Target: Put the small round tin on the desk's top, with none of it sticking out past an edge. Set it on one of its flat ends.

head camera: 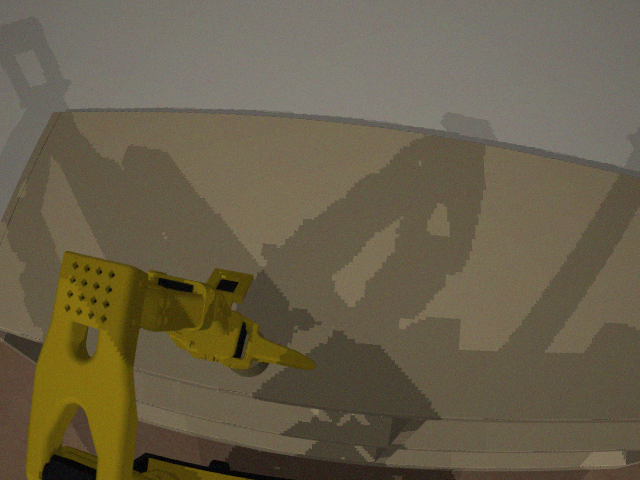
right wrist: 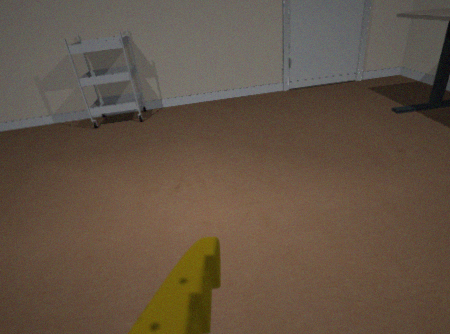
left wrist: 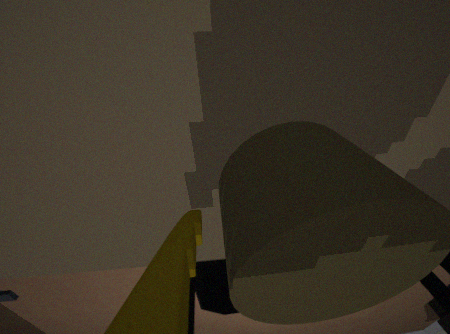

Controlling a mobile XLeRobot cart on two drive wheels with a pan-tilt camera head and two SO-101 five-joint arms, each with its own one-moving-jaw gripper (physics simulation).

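Observation:
The small round tin, dull olive-grey, appears to stand on a flat end on the desk's top, near the front edge. In the head camera my left gripper hides most of it. In the left wrist view the tin is large, right of the notched jaw, with its upper flat end toward the bottom. The other jaw is out of that picture, so the left gripper is open. Whether it touches the tin is unclear. My right gripper shows one notched jaw and is open, over the floor, away from the tin.
The desk's front edge runs just below the tin in the head camera. A black part shows beyond the desk in the left wrist view. The right wrist view shows a white three-tier cart, a door and a dark table leg.

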